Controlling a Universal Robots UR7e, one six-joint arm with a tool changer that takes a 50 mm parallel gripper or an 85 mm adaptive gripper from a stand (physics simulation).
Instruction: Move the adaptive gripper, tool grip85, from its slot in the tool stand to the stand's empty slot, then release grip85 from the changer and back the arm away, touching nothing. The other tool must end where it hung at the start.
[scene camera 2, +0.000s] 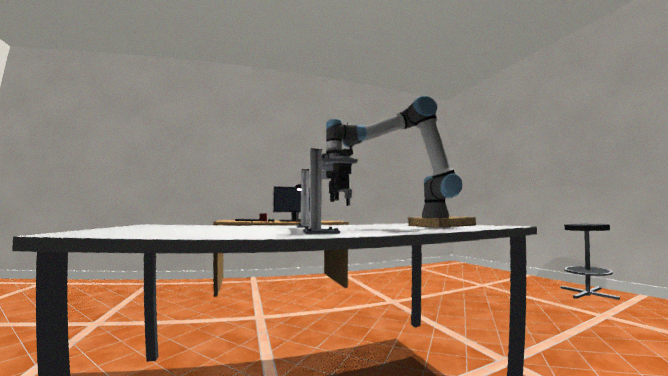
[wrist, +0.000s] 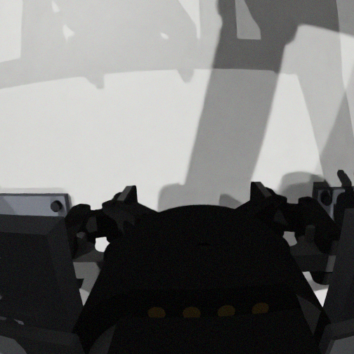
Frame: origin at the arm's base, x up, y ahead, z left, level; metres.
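Seen in the pictures: arm's base, origin of its link: (scene camera 2: 435, 217).
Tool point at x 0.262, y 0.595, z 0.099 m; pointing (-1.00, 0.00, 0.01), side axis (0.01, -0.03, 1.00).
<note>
Offsets run from my tool point to a thing's top centre. "spot": to the spot under its first point. Level surfaces: height alone.
The adaptive gripper grip85 @(spot: dy -0.011, dx -0.155, dz +0.050 m) (scene camera 2: 340, 195) (wrist: 194, 193) is on the arm's changer, fingers down and spread open, with nothing seen between them. In the wrist view its black body fills the bottom middle. The tool stand (scene camera 2: 315, 190) rises on grey posts, and the gripper is at its holder level, just right of the posts in the scene view. Dark stand parts (wrist: 35, 265) flank the body closely left and right in the wrist view. The other tool @(spot: dy -0.021, dx -0.178, dz +0.200 m) (scene camera 2: 348, 198) seems to overlap grip85 in the scene view. Slot seating and contact cannot be told.
The stand's foot rests on the white table @(dx -0.310 m) (scene camera 2: 175, 232). The arm base sits on a wooden block (scene camera 2: 440, 221) to the right. Behind are a monitor (scene camera 2: 286, 199) on a desk and, at right, a stool (scene camera 2: 586, 227). Shadows of arm and stand cross the tabletop.
</note>
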